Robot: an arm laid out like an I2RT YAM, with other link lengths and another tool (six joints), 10 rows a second.
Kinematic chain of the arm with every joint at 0, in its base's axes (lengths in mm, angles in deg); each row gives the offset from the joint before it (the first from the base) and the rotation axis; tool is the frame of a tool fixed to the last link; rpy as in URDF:
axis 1: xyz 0 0 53 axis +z
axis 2: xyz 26.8 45.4 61 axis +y
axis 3: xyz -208.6 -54.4 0 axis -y
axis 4: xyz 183.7 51.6 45 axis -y
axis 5: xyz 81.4 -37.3 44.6 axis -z
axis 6: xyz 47.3 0 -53.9 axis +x
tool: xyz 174 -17 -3 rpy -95.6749 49.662 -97.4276
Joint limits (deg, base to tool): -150..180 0..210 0..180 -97..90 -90..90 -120..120
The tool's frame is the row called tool.
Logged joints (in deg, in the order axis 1, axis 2, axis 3, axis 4, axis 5, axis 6), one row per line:
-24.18, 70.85, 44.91, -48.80, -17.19, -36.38
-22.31, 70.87, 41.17, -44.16, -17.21, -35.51
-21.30, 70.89, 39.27, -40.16, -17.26, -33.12
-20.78, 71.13, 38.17, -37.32, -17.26, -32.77
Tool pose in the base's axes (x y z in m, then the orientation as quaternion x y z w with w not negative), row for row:
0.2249, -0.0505, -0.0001, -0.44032, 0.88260, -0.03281, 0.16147
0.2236, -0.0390, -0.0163, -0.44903, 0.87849, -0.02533, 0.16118
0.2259, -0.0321, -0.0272, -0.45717, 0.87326, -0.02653, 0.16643
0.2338, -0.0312, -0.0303, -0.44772, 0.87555, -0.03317, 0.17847
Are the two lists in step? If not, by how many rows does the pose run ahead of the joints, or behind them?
The pose runs 1 row behind the joints: the pose in row i belongs to the joints in row i - 1.
